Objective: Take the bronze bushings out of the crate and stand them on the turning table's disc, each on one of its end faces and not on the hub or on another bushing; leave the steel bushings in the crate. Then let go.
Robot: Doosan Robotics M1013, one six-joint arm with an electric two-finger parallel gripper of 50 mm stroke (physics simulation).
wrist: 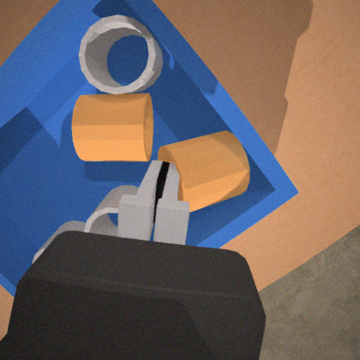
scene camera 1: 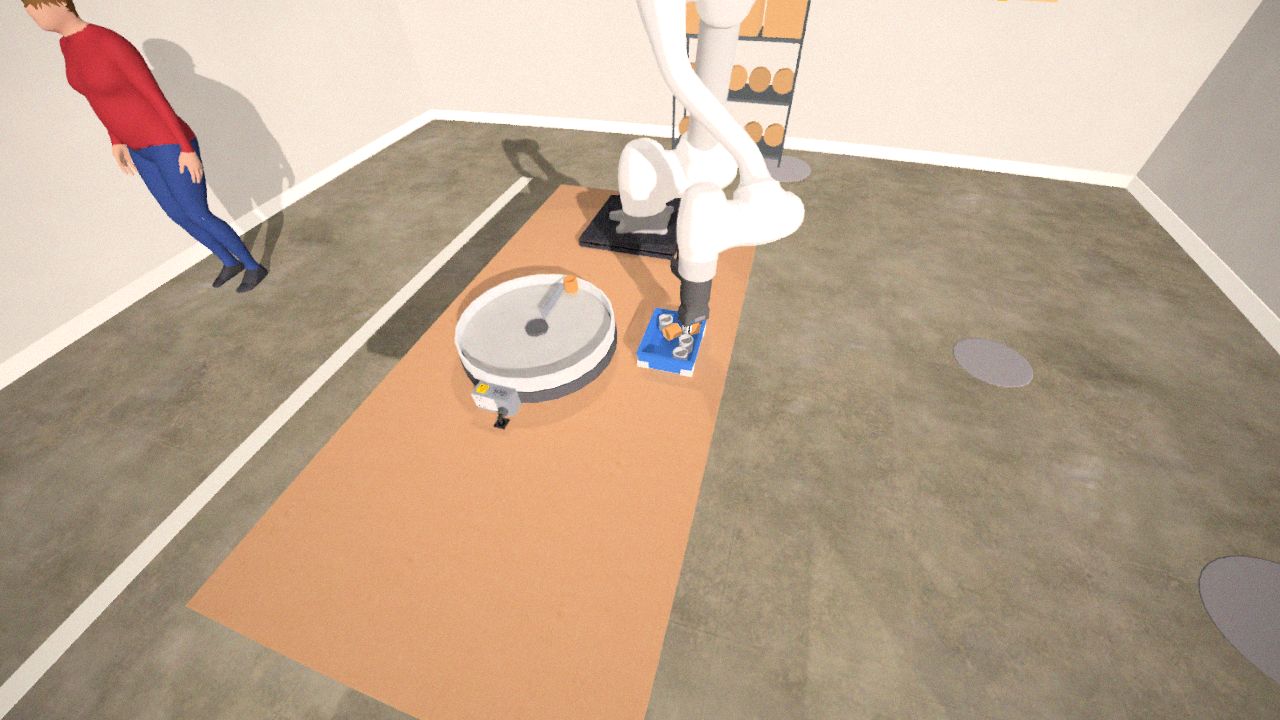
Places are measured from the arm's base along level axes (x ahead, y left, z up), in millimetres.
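Where they show: gripper, fingertip midpoint: [scene camera 1: 686,331]; arm's base at its link origin: [scene camera 1: 645,220].
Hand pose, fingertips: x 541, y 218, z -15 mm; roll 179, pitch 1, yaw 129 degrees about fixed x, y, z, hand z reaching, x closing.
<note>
Each offset is from my fingertips to the centre of the thing. "pt": to the spot under its first point. Level surfaces: height alone.
My gripper [scene camera 1: 687,327] [wrist: 164,179] is low in the blue crate @(36 mm ahead, 33 mm right, 6 mm down) [scene camera 1: 666,365] [wrist: 285,187]. Its fingers are almost together, shut on the left end of a tilted bronze bushing @(19 mm back, 11 mm left, 0 mm up) [scene camera 1: 694,329] [wrist: 212,167]; the pinched part is hidden. Another bronze bushing @(1 mm back, 41 mm right, 7 mm down) [scene camera 1: 671,332] [wrist: 112,127] lies on its side to the left of the fingertips. A steel bushing @(32 mm back, 63 mm right, 7 mm down) [scene camera 1: 660,319] [wrist: 94,55] stands in the crate beyond it. Two more steel bushings @(42 mm ahead, 3 mm left, 7 mm down) [scene camera 1: 685,341] @(91 mm ahead, 6 mm right, 7 mm down) [scene camera 1: 681,353] are partly hidden by the gripper in the wrist view. A bronze bushing @(102 mm back, 358 mm right, 41 mm up) [scene camera 1: 570,284] appears upright near the edge of the turning table's disc @(80 mm ahead, 399 mm right, 21 mm up) [scene camera 1: 572,331].
The disc's dark hub @(80 mm ahead, 399 mm right, 26 mm up) [scene camera 1: 536,326] is at its centre, and a pale rim surrounds the disc. A grey device @(pt 331 mm ahead, 407 mm right, 27 mm up) [scene camera 1: 496,398] stands at the turning table's front. The crate sits on an orange mat @(31 mm down) [scene camera 1: 519,519]. A person [scene camera 1: 134,98] in a red top stands at the far left.
</note>
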